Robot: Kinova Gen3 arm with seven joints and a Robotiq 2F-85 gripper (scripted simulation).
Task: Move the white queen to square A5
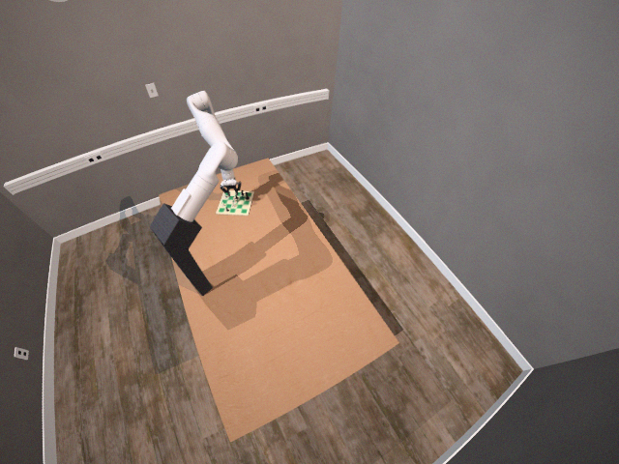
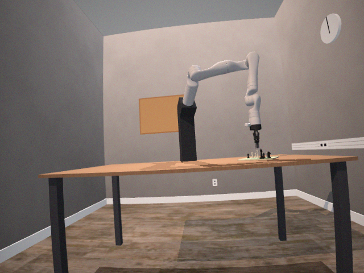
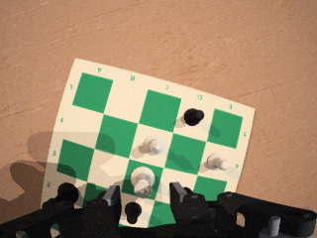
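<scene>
Now: the white queen 5 cm below my hand. The rest, counted from my hand: cream chessboard 8 cm below.
</scene>
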